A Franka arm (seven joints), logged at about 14 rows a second.
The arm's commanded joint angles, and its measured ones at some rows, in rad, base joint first. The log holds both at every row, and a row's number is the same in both.
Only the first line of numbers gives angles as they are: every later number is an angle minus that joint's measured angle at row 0.
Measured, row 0:
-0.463 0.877 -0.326 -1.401 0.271 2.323 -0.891
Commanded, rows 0 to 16:
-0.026 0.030 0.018 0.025 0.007 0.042 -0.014
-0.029 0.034 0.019 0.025 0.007 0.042 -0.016
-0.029 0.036 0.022 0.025 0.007 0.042 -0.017
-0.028 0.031 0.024 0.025 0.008 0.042 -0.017
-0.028 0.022 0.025 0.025 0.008 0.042 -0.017
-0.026 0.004 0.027 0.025 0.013 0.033 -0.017
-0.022 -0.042 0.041 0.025 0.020 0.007 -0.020
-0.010 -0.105 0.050 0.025 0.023 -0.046 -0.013
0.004 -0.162 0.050 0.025 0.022 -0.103 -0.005
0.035 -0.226 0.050 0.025 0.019 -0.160 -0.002
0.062 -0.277 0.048 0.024 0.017 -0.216 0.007
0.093 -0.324 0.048 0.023 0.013 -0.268 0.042
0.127 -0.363 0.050 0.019 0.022 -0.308 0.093
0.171 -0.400 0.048 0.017 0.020 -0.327 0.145
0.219 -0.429 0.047 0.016 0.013 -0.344 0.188
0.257 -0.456 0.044 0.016 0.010 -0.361 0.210
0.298 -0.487 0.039 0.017 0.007 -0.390 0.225
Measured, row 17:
0.234 -0.427 0.053 0.060 0.004 -0.364 0.193
